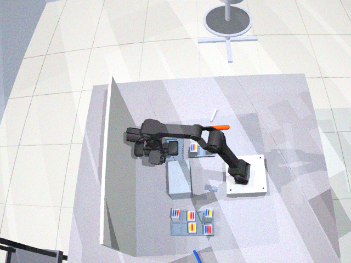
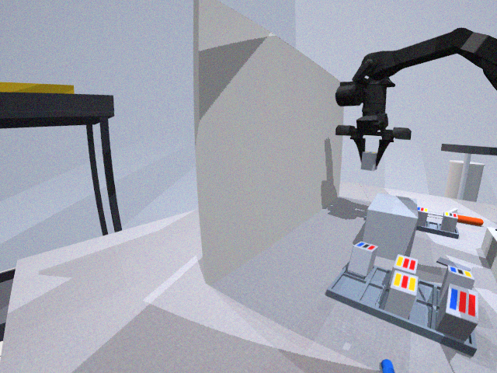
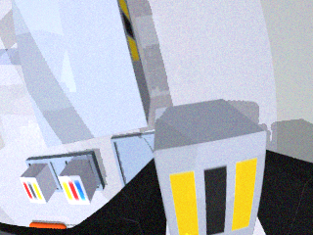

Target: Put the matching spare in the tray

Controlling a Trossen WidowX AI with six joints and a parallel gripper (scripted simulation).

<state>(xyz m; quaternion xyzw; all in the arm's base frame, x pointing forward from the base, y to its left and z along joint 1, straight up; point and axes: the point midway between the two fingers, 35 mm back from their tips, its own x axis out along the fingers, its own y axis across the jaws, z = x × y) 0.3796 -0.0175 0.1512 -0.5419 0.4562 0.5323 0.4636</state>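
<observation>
Right now my gripper tip is 17 cm above the light-blue tray, 12 cm to the left of it and 3 cm past it. Also, from my gripper tip: mounted unit: 12 cm below, 9 cm behind, 7 cm to the left; grey spare: 2 cm above; tall white panel: 14 cm ahead, 11 cm to the left, 5 cm above.
</observation>
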